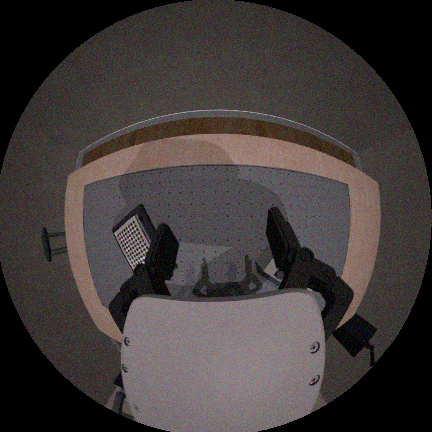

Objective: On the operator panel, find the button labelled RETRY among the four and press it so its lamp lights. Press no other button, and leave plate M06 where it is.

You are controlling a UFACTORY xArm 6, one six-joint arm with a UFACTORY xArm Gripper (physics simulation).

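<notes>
My gripper is open, with nothing between its fingers, above the grey perforated board. A pale panel shows in part behind and beside the right finger; it looks like the operator panel. Its four buttons, their labels and lamps cannot be made out, so I cannot tell which is RETRY. A white plate with many small wells sits in a dark holder left of the left finger, which hides part of it. It may be plate M06, but no label is readable.
The grey perforated board is framed by a pale wooden border. A brown wooden strip with a grey rim runs along the far side. A dark round knob-like part stands out at the left. A dark box is at the lower right. Gripper shadows fall on the board.
</notes>
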